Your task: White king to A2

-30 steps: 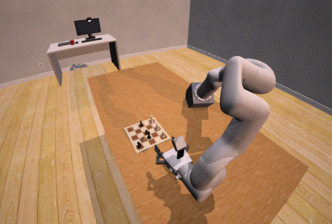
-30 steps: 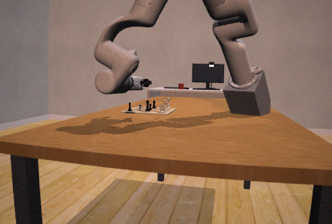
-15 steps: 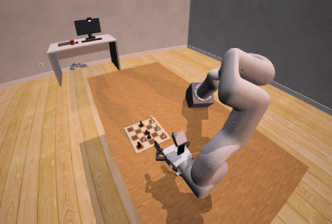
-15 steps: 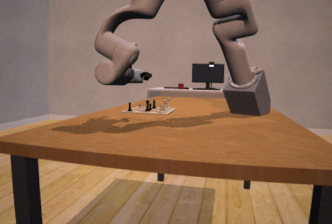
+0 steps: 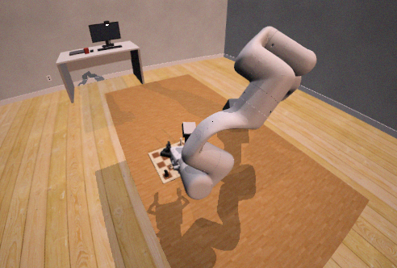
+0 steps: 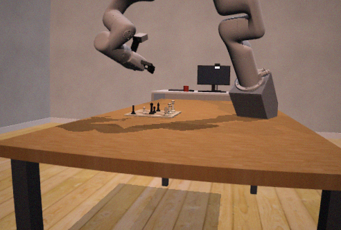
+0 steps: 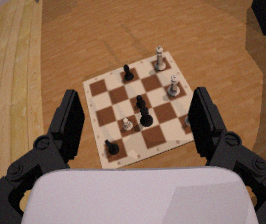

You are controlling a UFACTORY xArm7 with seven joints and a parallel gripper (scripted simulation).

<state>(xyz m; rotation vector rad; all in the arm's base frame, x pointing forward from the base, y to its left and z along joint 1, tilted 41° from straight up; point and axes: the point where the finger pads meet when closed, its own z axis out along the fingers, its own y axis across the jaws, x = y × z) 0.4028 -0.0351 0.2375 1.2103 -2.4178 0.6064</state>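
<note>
Right now my hand is 19 cm to the left of the white king, 17 cm above it and 9 cm past it. Round my hand: chessboard 21 cm below, 12 cm to the right, 2 cm behind; then white pawn 19 cm below, 8 cm to the right, 2 cm ahead; then black piece 19 cm below, 6 cm ahead, 5 cm to the right.
</note>
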